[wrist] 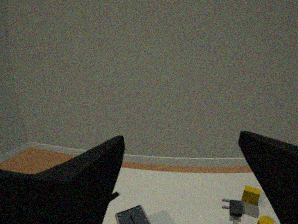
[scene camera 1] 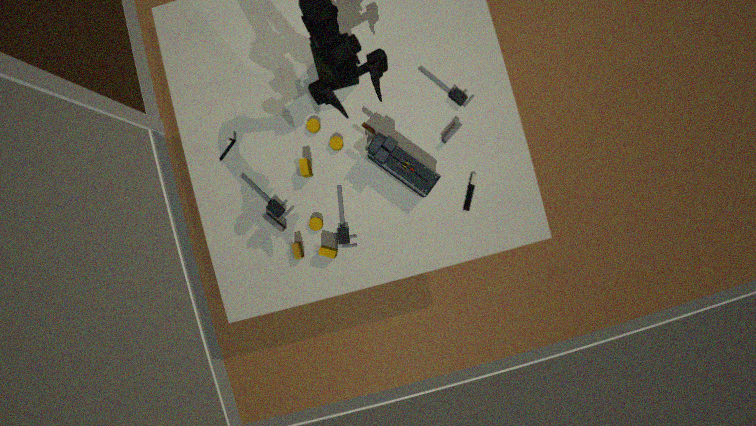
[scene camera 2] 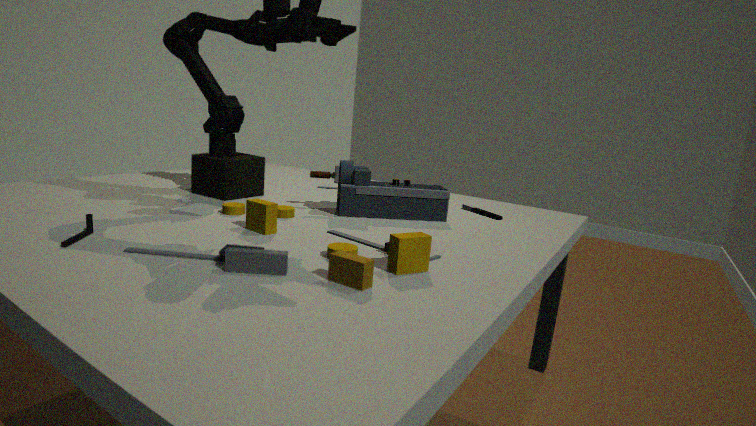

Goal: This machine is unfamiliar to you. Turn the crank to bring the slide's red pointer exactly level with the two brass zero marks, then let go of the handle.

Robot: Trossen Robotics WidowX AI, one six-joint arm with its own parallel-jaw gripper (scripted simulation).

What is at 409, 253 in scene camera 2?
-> A yellow block.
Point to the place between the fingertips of my gripper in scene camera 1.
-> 364, 109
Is my gripper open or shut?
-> Open.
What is my gripper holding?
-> Nothing.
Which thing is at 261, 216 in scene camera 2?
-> A yellow block.
